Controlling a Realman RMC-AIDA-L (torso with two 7-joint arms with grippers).
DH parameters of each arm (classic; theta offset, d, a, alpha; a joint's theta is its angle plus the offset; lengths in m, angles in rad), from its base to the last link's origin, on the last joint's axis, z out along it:
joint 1: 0 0.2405 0 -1.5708
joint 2: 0 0 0 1.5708
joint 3: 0 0.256 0 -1.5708
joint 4: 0 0 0 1.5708
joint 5: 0 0.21 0 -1.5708
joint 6: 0 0 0 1.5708
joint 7: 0 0.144 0 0
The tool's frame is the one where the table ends.
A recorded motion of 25 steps. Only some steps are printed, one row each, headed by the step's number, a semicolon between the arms.
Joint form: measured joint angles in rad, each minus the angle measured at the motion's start. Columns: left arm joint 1, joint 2, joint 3, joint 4, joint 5, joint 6, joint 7; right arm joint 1, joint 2, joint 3, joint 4, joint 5, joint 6, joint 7.
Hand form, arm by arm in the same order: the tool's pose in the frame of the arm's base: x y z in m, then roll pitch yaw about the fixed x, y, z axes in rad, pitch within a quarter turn. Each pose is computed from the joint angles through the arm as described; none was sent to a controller.
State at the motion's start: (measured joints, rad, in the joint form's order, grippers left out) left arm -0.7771 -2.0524 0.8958 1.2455 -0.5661 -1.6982 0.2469; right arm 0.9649 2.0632 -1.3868 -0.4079 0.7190 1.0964 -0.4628
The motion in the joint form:
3: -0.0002 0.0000 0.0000 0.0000 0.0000 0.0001 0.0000; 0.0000 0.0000 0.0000 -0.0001 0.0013 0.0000 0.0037
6: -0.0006 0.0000 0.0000 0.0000 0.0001 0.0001 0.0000; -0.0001 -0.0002 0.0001 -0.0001 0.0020 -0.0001 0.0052
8: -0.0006 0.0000 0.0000 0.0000 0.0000 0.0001 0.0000; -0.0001 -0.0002 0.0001 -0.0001 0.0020 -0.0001 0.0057
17: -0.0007 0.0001 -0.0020 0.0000 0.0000 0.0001 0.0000; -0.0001 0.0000 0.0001 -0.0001 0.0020 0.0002 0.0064
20: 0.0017 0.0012 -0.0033 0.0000 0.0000 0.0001 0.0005; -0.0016 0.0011 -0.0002 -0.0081 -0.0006 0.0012 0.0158
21: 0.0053 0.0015 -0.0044 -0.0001 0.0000 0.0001 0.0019; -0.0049 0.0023 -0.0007 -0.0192 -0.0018 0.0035 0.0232
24: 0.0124 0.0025 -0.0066 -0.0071 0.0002 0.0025 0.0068; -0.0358 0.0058 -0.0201 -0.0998 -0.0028 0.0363 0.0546
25: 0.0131 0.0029 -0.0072 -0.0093 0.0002 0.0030 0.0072; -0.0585 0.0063 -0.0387 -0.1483 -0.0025 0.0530 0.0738
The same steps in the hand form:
3: -0.1704 0.3916 0.0669 -2.8207 -0.1919 1.2327; 0.2236 0.3863 -0.0881 -2.7184 -0.1488 -1.1138
6: -0.1703 0.3917 0.0669 -2.8206 -0.1918 1.2324; 0.2236 0.3863 -0.0880 -2.7185 -0.1475 -1.1155
8: -0.1703 0.3917 0.0669 -2.8207 -0.1919 1.2323; 0.2236 0.3863 -0.0880 -2.7184 -0.1473 -1.1160
17: -0.1704 0.3918 0.0672 -2.8214 -0.1935 1.2333; 0.2236 0.3862 -0.0881 -2.7186 -0.1474 -1.1167
20: -0.1716 0.3915 0.0678 -2.8208 -0.1949 1.2357; 0.2224 0.3868 -0.0880 -2.7172 -0.1425 -1.1193
21: -0.1731 0.3910 0.0681 -2.8207 -0.1954 1.2386; 0.2211 0.3872 -0.0879 -2.7178 -0.1375 -1.1199
24: -0.1772 0.3899 0.0678 -2.8217 -0.1940 1.2466; 0.2149 0.3865 -0.0855 -2.7256 -0.1293 -1.1126
25: -0.1779 0.3898 0.0677 -2.8223 -0.1937 1.2487; 0.2130 0.3850 -0.0838 -2.7259 -0.1265 -1.1088

